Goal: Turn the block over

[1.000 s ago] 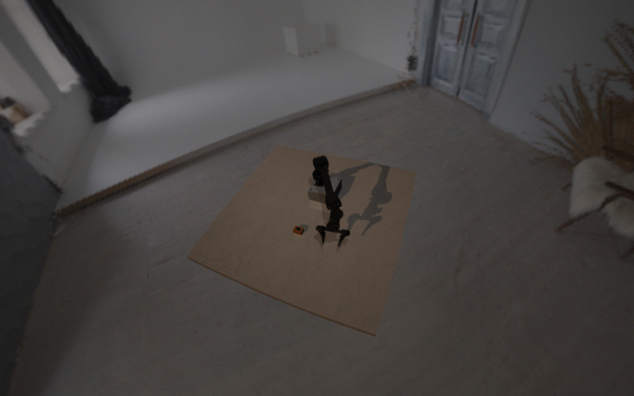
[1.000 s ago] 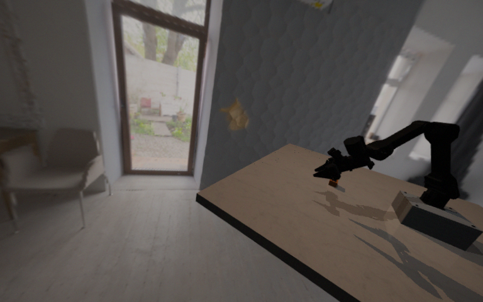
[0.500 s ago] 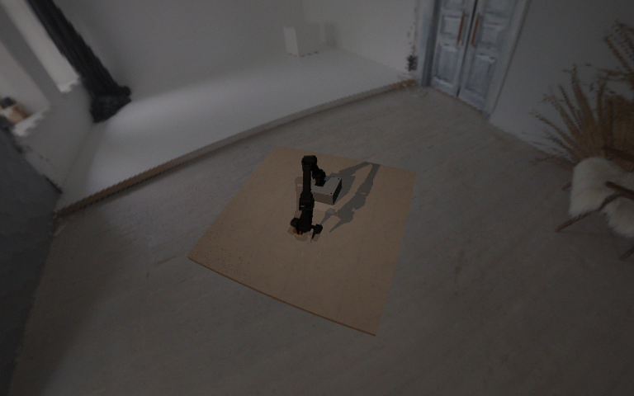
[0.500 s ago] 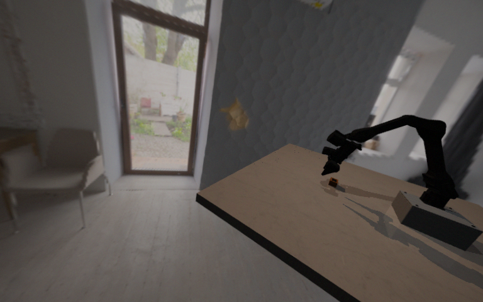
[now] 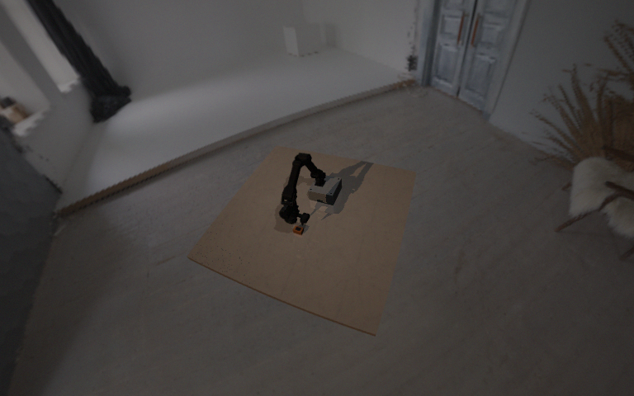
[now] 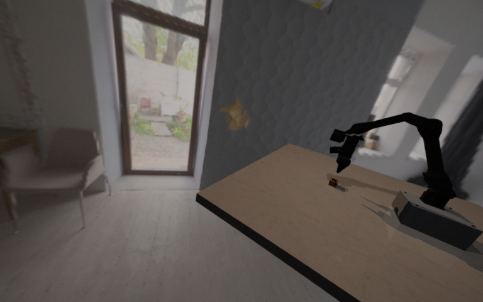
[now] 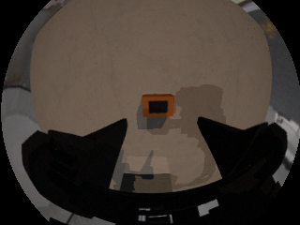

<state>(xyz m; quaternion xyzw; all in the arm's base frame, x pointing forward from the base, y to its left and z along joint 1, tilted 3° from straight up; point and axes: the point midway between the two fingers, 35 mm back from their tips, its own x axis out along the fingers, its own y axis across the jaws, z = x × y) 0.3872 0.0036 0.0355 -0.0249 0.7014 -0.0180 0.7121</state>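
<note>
The orange block is 7 cm below my gripper tip.
</note>
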